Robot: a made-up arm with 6 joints.
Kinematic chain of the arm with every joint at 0, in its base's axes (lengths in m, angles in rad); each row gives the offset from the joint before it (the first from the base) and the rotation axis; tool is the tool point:
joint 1: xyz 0 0 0.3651 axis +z
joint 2: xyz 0 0 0 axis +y
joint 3: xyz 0 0 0.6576 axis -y
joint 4: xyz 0 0 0 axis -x
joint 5: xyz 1.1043 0 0 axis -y
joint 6: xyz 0 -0.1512 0 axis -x
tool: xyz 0 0 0
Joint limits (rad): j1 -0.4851..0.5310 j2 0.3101..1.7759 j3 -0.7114..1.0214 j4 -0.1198..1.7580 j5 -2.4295..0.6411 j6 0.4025..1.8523
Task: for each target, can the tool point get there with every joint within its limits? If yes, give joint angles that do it. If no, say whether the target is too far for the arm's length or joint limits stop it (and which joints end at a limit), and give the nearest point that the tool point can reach.
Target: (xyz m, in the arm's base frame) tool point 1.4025 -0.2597 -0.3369
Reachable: yes | joints -0.0919 1.4277 0.5555 0.5377 0.2608 1.3861
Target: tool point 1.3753 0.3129 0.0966
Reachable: yes | joints 0.2905 0.9150 0.1612 0.8989 0.2487 0.8985
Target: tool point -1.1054 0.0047 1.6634
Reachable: no: joint limits stop it (at a limit: joint 1, joint 2, joint 3, joint 4) | nearest point 0.7965 0.5004 1.8248 | short by 1.972 m
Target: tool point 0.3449 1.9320 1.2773
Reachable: no: too far | nearest point 1.0873 0.6712 1.2778 | short by 1.463 m
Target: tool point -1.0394 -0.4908 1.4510
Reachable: no: joint limits stop it (at a limit: joint 1, joint 2, joint 3) | nearest point 0.8059 -0.5449 1.7937 | short by 1.878 m
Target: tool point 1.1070 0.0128 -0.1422
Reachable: yes | joints 0.1434 0.8701 -0.1695 0.2751 0.1343 0.7699
